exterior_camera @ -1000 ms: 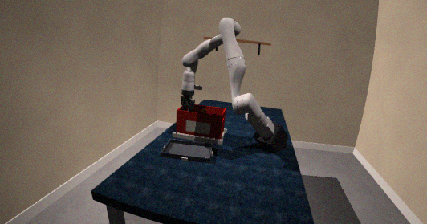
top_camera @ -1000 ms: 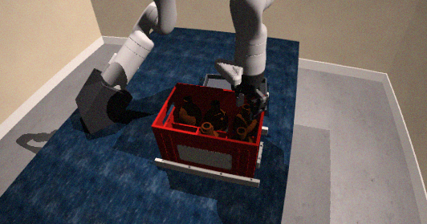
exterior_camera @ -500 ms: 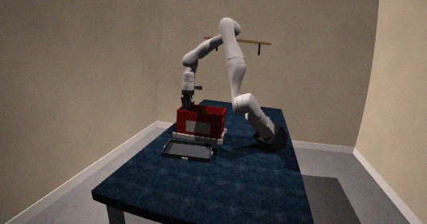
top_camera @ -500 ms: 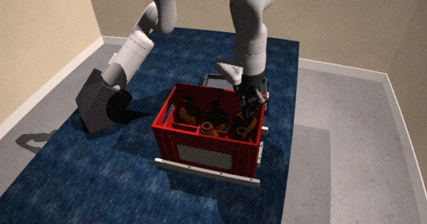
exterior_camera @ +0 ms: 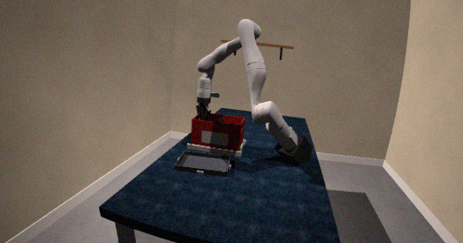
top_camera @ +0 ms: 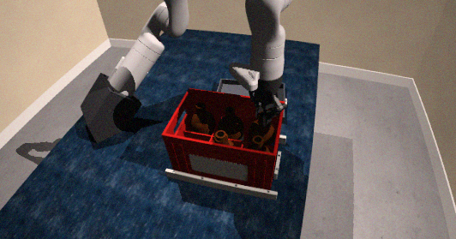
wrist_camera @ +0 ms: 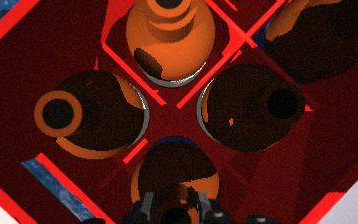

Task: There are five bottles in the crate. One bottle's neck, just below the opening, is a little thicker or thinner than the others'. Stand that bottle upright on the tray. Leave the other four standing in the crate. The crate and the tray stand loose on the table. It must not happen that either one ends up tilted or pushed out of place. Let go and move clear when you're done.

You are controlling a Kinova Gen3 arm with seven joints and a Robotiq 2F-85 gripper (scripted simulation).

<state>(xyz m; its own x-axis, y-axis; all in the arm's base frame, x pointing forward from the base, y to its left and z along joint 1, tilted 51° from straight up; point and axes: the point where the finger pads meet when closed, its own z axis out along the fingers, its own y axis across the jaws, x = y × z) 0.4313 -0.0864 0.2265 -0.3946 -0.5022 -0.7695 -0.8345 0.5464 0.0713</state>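
My gripper is now 70 mm to the left of the crate, 70 mm past it and 70 mm above it. From my hand the other things lie so: grey tray: 190 mm to the left, 150 mm behind, 140 mm below.
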